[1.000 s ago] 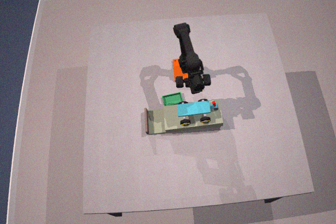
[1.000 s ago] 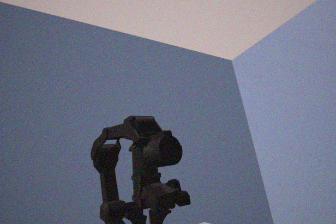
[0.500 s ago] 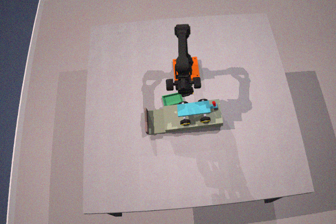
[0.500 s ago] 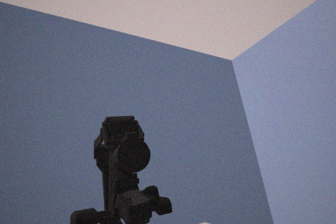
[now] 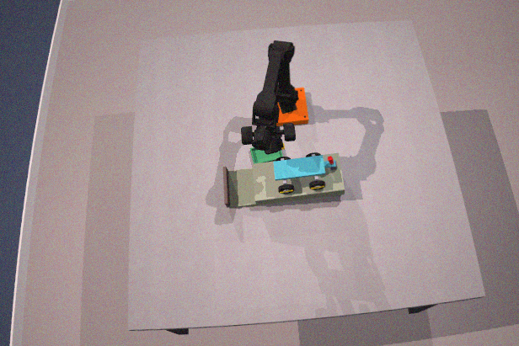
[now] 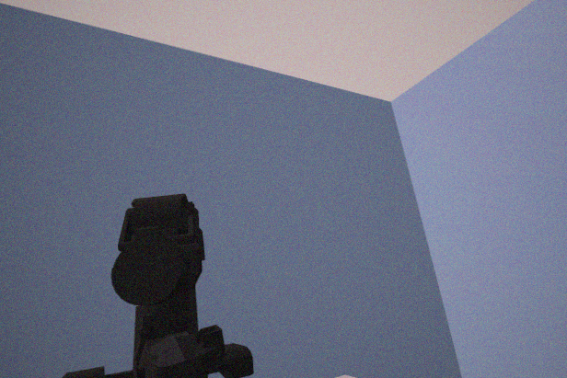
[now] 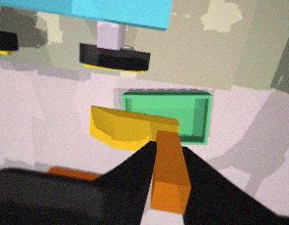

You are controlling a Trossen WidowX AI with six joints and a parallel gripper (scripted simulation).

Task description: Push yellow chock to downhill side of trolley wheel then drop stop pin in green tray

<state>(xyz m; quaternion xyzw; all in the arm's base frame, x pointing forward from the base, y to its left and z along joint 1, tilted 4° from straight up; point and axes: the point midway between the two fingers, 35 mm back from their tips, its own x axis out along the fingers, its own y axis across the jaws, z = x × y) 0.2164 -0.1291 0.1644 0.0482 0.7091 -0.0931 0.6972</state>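
My gripper tip is now 120 mm short of the red-headed stop pin, 200 mm to the right of it and 20 mm above it. Round my gripper tip: green tray: 30 mm behind, 160 mm below; then blue trolley: 120 mm ahead, 80 mm to the left, 40 mm below; then yellow chock: 20 mm to the left, 10 mm below.
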